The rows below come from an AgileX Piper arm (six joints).
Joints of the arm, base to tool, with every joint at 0 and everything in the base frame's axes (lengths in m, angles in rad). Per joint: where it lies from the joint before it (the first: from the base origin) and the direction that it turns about. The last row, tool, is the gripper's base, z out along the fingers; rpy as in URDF.
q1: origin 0 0 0.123 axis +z
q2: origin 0 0 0 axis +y
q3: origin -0.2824 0 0.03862 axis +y
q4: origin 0.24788 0 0.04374 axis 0.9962 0 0.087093
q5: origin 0 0 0 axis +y
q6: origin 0.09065 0 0.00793 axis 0.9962 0 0.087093
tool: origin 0 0 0 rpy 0 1.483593 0
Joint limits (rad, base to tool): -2.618..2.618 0..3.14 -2.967..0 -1.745..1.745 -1.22..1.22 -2.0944..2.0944
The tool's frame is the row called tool.
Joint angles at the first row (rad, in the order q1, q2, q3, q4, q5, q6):
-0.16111, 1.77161, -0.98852, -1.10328, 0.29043, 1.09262
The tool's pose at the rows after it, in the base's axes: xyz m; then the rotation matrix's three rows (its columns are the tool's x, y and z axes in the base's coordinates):
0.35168 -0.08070 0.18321; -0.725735 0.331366 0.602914; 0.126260 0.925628 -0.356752; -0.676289 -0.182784 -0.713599
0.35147 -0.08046 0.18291; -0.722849 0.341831 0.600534; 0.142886 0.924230 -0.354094; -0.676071 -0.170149 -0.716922
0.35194 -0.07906 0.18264; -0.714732 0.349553 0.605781; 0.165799 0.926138 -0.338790; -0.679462 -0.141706 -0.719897
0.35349 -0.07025 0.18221; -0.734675 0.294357 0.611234; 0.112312 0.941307 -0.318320; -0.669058 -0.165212 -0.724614
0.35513 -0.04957 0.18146; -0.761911 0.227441 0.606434; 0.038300 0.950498 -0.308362; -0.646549 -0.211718 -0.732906
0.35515 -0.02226 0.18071; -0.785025 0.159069 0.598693; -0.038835 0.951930 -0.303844; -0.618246 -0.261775 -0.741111
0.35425 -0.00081 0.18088; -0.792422 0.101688 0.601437; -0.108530 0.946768 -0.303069; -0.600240 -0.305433 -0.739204
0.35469 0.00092 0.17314; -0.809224 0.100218 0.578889; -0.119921 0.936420 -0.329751; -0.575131 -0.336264 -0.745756
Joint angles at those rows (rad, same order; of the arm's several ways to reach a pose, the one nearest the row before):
-0.16112, 1.77161, -0.98849, -1.10166, 0.29041, 1.09268
-0.16112, 1.77163, -0.98853, -1.08458, 0.29042, 1.09261
-0.16110, 1.77160, -0.98849, -1.05554, 0.27612, 1.08929
-0.13773, 1.77162, -0.98852, -1.02675, 0.27384, 1.02045
-0.07160, 1.77161, -0.98853, -1.02461, 0.31432, 0.98515
0.01791, 1.77163, -0.98854, -1.03077, 0.37546, 0.97231
0.08912, 1.77162, -0.98851, -1.05699, 0.42036, 0.97691
0.10203, 1.79527, -0.98852, -1.08670, 0.45253, 1.00172

